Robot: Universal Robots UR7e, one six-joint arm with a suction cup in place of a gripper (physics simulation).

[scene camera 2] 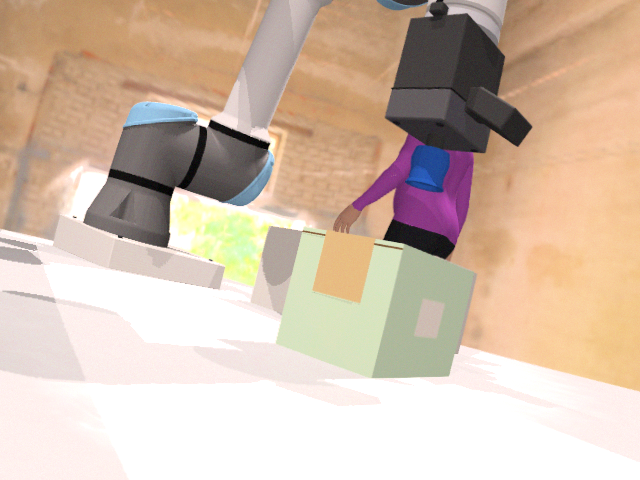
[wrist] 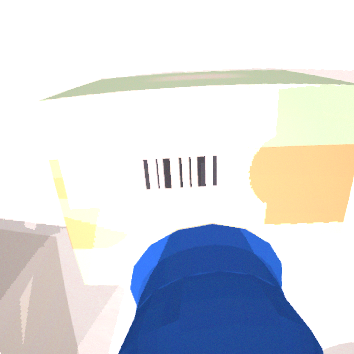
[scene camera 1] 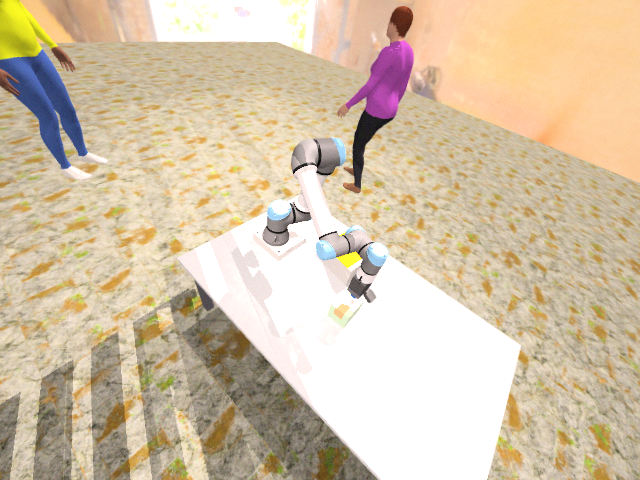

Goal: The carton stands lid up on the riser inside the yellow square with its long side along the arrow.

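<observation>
A light green carton (scene camera 1: pixel 338 319) (scene camera 2: pixel 336 320) (wrist: pixel 310 115) stands on the table, lid up, with orange tape down one side and a barcode label on top. My gripper, a blue suction cup (scene camera 1: pixel 353 296) (scene camera 2: pixel 425 178) (wrist: pixel 207 255), is open and holds nothing. It hangs above the carton with a gap visible in the second scene view. The pale riser (scene camera 1: pixel 334 273) (scene camera 2: pixel 276 266) (wrist: pixel 32 295) stands apart from the carton, towards the robot base. Part of its yellow square (scene camera 1: pixel 349 259) shows; the arm hides the rest and the arrow.
The robot base plate (scene camera 1: pixel 281 250) (scene camera 2: pixel 139 263) sits at the far end of the table (scene camera 1: pixel 439 382). A person in purple (scene camera 1: pixel 390 82) (scene camera 2: pixel 434 206) stands beyond the table. A person in a yellow top (scene camera 1: pixel 18 33) stands at the left.
</observation>
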